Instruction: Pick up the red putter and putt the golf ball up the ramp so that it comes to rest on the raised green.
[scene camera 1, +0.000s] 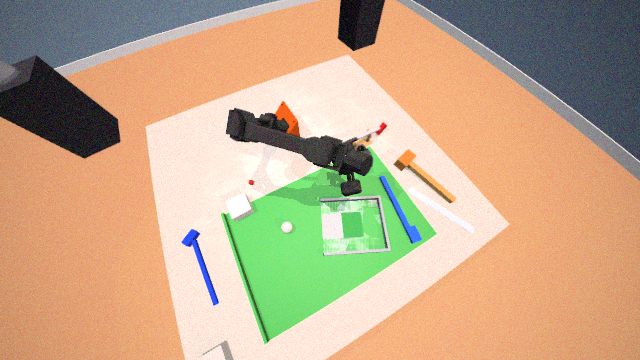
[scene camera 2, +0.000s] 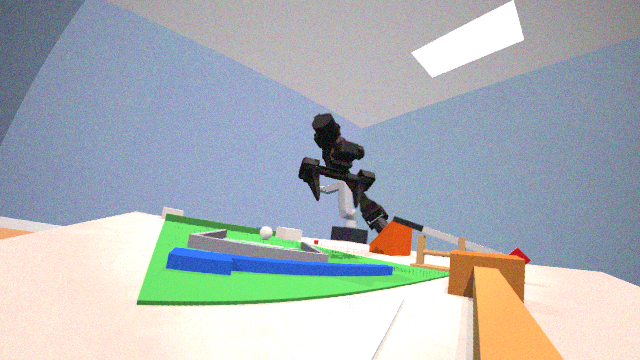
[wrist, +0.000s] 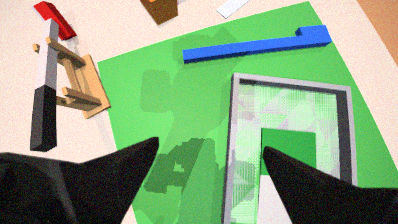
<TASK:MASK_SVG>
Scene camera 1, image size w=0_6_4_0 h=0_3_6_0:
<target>orange mallet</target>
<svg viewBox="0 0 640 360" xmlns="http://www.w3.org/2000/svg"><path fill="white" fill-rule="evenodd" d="M394 162L394 165L401 171L408 167L437 194L445 198L447 202L452 203L456 200L455 196L450 194L442 185L414 163L413 159L417 155L409 148Z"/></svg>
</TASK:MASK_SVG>
